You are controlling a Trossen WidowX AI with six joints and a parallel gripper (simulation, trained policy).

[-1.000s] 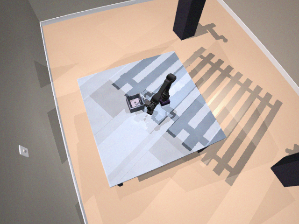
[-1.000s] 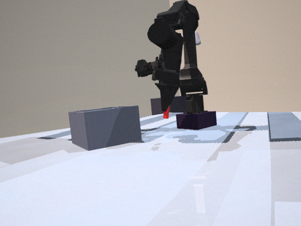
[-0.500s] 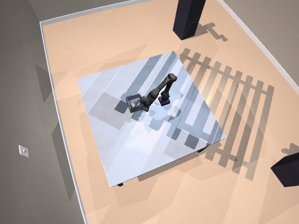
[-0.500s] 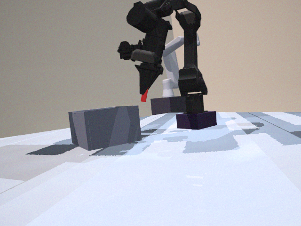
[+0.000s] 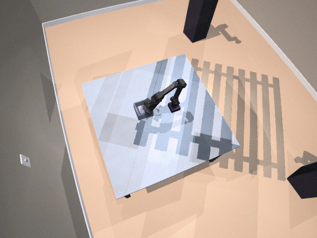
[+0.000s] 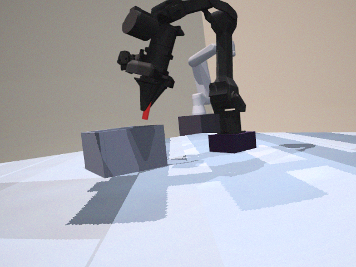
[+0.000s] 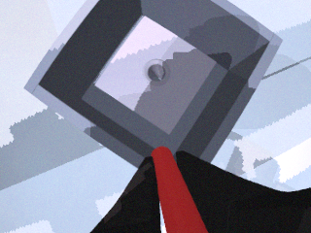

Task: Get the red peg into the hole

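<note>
The pale plate is 3 cm ahead of my gripper tip, 6 cm to the right of it and 9 cm below it. The rest, counted from my gripper tip: red peg (1 cm behind, 1 cm to the left, 2 cm above); grey box (3 cm ahead, 6 cm to the right, 11 cm below).
</note>
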